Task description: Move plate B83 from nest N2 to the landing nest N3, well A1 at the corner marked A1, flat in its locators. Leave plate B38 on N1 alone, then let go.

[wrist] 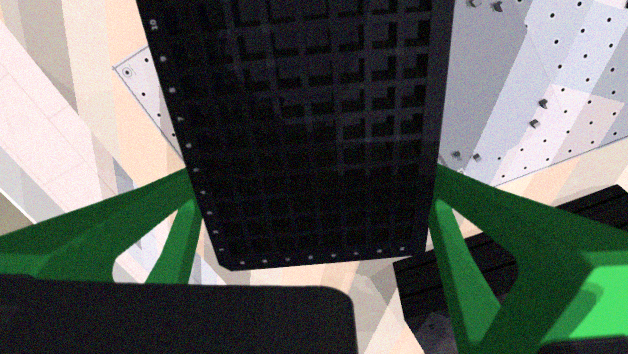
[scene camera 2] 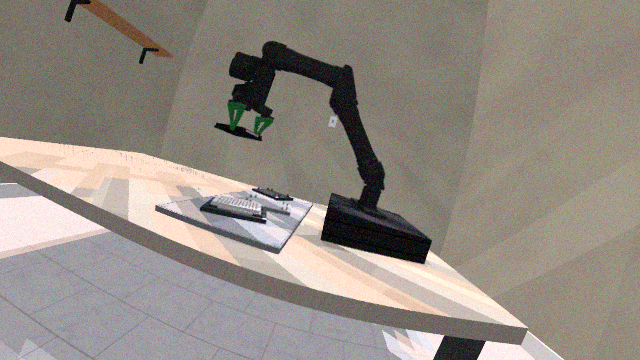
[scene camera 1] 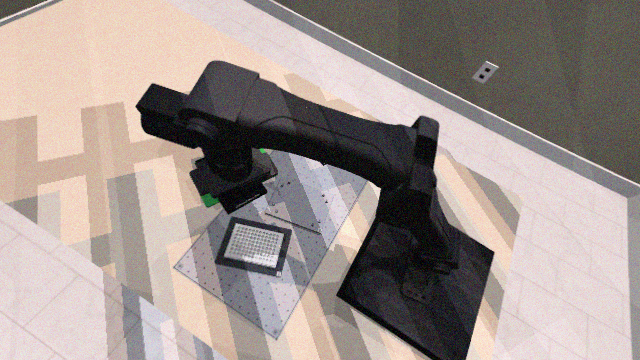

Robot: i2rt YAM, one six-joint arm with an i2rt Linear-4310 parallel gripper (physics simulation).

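Black plate B83 (scene camera 2: 239,132) (wrist: 310,125) is held between the green fingers of my gripper (scene camera 1: 236,175) (scene camera 2: 246,131) (wrist: 314,177), high above the table. Small marks run along its left and bottom edges in the wrist view; most are too blurred to read. White plate B38 (scene camera 1: 255,245) (scene camera 2: 235,204) sits in its dark nest N1 (scene camera 1: 284,252) (scene camera 2: 235,216). A grey nest with small pins (scene camera 1: 300,217) (scene camera 2: 277,210) (wrist: 480,100) stands beside N1 and holds no plate. A dark nest with pins (scene camera 2: 272,194) lies at the far end; the arm hides it in scene camera 1. Nest labels are unreadable.
The perforated board (scene camera 1: 275,310) (scene camera 2: 270,240) (wrist: 575,120) carries the nests. The arm's black base (scene camera 1: 425,300) (scene camera 2: 375,237) stands on the table (scene camera 2: 350,270) to the right of the board. A wooden shelf (scene camera 2: 120,25) hangs on the wall.
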